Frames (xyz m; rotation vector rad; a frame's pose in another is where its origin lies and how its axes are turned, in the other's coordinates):
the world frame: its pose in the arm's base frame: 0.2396 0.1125 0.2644 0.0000 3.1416 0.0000
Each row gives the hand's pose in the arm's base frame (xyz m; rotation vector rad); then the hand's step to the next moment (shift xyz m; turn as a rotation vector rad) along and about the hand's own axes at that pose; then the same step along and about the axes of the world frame.
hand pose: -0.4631 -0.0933 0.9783 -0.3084 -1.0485 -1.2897
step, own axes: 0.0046 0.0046 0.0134 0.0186 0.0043 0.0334
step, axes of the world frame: 0.0025 0.0081 -0.0123 0.0131 0.0133 -0.0336
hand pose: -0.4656 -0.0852 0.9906 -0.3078 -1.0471 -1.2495
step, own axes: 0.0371 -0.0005 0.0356 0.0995 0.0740 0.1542
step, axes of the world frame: 0.0193 0.0017 -0.0476 0.0136 0.0718 -0.1839
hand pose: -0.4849 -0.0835 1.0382 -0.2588 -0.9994 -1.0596
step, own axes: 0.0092 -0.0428 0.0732 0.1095 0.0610 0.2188
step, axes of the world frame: 0.0749 0.0177 -0.0367 0.0592 0.0988 -0.2243
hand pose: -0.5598 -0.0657 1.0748 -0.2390 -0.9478 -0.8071
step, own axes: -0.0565 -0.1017 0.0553 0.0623 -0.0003 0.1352
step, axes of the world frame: 0.1249 -0.0131 0.0285 0.0652 0.0376 -0.1285
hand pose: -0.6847 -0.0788 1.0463 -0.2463 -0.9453 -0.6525
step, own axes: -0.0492 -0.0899 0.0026 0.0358 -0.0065 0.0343
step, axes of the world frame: 0.0774 -0.0491 0.0458 0.0122 -0.0037 -0.0483
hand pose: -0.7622 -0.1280 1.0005 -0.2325 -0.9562 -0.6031
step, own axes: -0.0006 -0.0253 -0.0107 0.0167 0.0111 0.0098
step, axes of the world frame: 0.0074 -0.0251 0.0084 -0.0068 0.0070 -0.0201
